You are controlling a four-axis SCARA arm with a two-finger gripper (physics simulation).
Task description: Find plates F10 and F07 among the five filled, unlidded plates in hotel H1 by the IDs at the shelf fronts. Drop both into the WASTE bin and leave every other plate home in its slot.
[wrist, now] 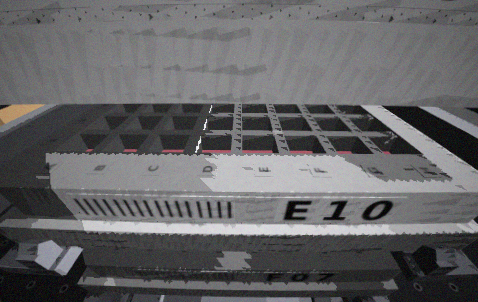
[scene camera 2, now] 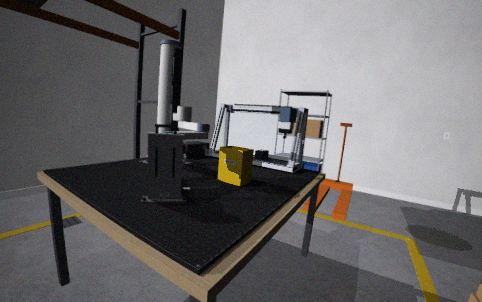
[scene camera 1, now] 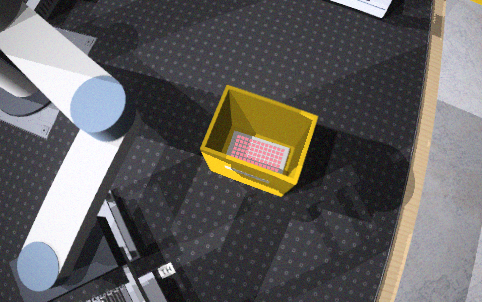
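Places are measured from the arm's base along level axes (x up, y ahead, z left), in centimetres.
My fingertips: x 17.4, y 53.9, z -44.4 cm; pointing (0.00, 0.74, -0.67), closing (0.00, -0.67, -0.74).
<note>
Ahead of a thing's pixels: the offset from my fingertips to its middle. "*": to the spot under its first point.
In the wrist view, plate E10 {dy -1.7, dx +1.3, dz +1.6 cm} (wrist: 260,207) fills the middle, level in its slot, with its open wells showing. Plate F07 {* dy -7.4, dx -1.2, dz +4.6 cm} (wrist: 300,277) sits just below it in the hotel; its ID is dim. A grey slab above hides whatever stands higher, and F10 does not show by ID. Hotel H1 {dy +1.1, dx -0.1, dz -1.2 cm} (scene camera 2: 165,162) stands on the table. The yellow WASTE bin {dy +10.8, dx -6.2, dz +41.8 cm} (scene camera 1: 275,187) (scene camera 2: 237,170) stands upright; a plate with pink wells {dy +10.9, dx -14.8, dz +41.8 cm} (scene camera 1: 260,152) lies flat inside, its ID not visible. My gripper is at the hotel front, open and empty; its fingertips are hidden.
The white arm (scene camera 1: 75,195) reaches over the hotel's side of the table, beside the H1 label {* dy +0.8, dx -16.1, dz +12.6 cm} (scene camera 1: 166,270). A light metal stand (scene camera 1: 120,230) lies partly under the arm. A gantry machine (scene camera 2: 252,108) stands behind the bin. The table's wooden edge (scene camera 1: 422,130) runs along the right.
</note>
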